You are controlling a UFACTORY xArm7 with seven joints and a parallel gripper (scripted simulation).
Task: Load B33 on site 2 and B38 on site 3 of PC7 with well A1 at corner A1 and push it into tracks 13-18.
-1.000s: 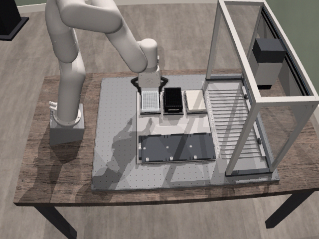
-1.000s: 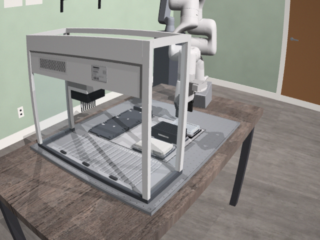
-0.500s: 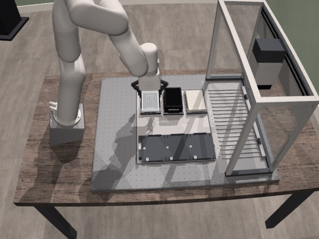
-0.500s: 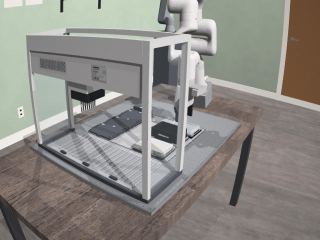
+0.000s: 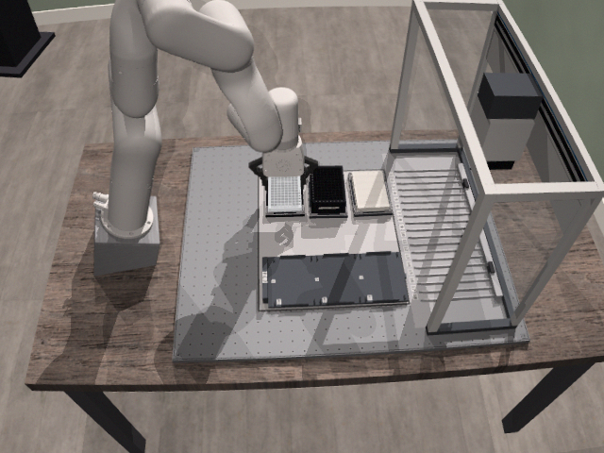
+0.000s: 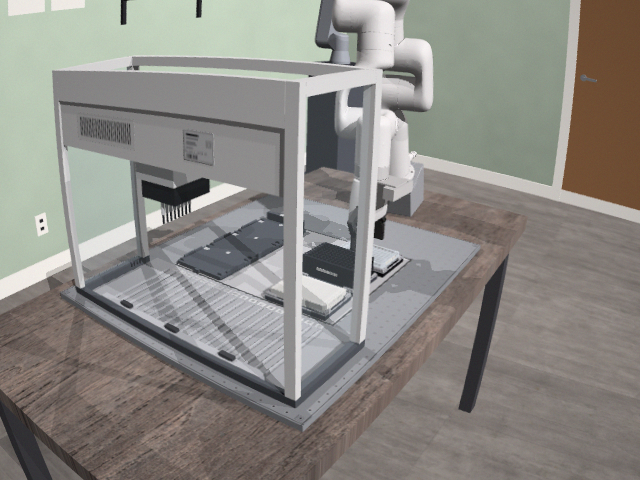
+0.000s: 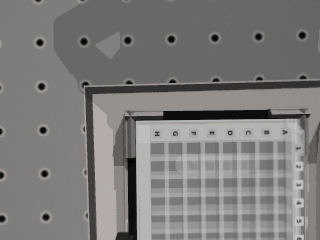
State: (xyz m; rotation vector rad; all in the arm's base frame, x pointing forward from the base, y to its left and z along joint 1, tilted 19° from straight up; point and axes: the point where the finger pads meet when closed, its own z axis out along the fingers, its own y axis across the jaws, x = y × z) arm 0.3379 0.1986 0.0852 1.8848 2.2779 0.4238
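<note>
The 96-well plate B38 lies 30 mm below my hand. Also, from my hand: nest S1: 40 mm below; cream 384-well plate B33: 220 mm ahead, 40 mm to the left, 30 mm below; black deep-well block B83: 110 mm ahead, 20 mm to the left, 20 mm below.
</note>
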